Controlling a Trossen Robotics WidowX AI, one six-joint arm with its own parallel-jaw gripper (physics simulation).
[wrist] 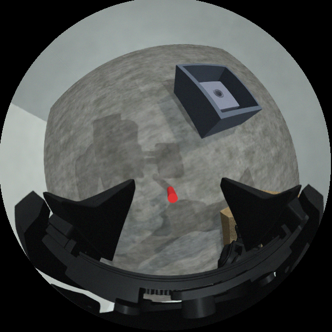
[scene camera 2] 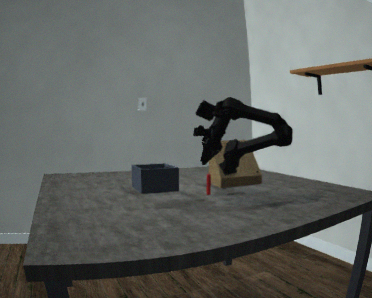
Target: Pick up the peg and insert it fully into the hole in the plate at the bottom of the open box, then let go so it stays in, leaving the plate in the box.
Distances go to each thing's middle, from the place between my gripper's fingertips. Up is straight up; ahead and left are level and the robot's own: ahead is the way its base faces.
The blue-grey box (scene camera 2: 146,178) is 13 cm ahead of my hand, 19 cm to the right of it and 8 cm below it.
